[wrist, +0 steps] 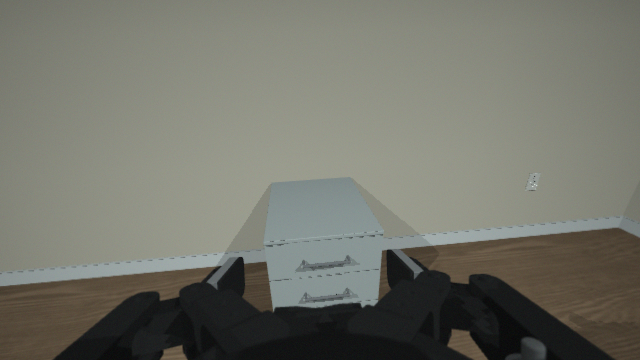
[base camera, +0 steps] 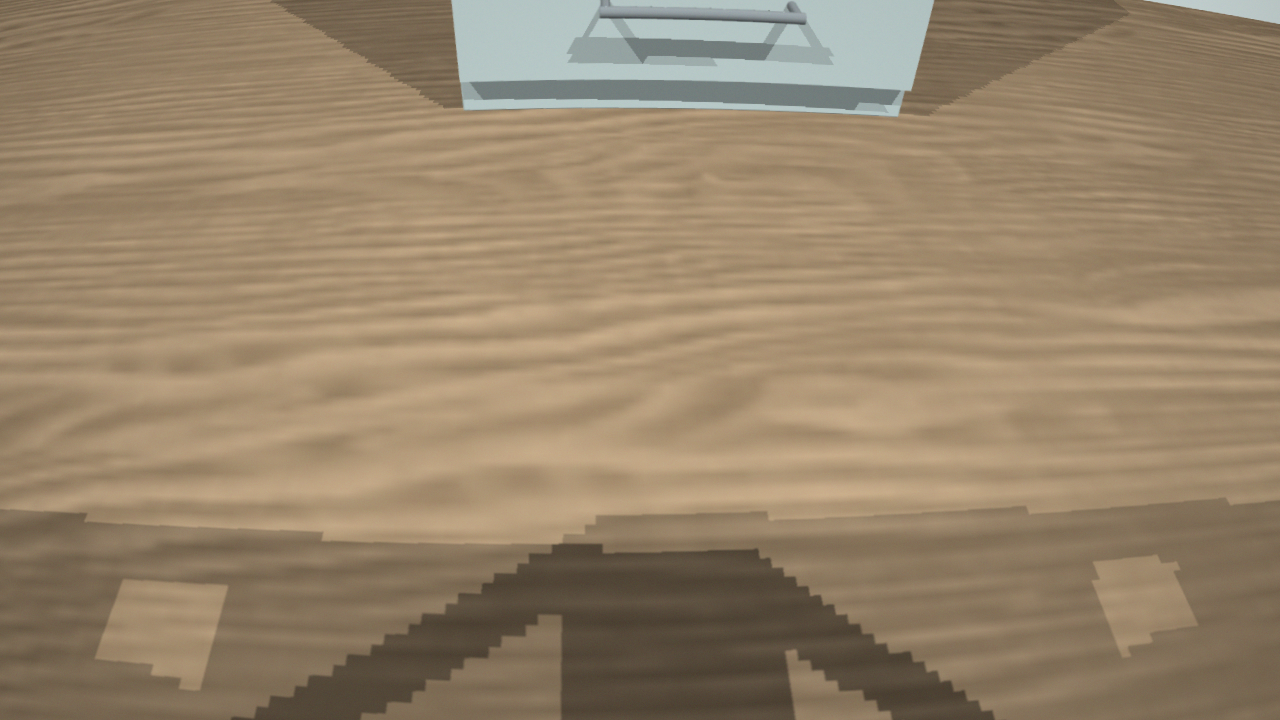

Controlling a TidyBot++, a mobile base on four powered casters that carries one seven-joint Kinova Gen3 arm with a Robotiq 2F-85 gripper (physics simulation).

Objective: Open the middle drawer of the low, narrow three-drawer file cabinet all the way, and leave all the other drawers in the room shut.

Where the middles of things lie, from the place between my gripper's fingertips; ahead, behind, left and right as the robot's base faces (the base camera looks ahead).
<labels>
Right now my hand is 85 cm short of the middle drawer (wrist: 322, 290), 4 cm to the left of it and 66 cm above it.
</labels>
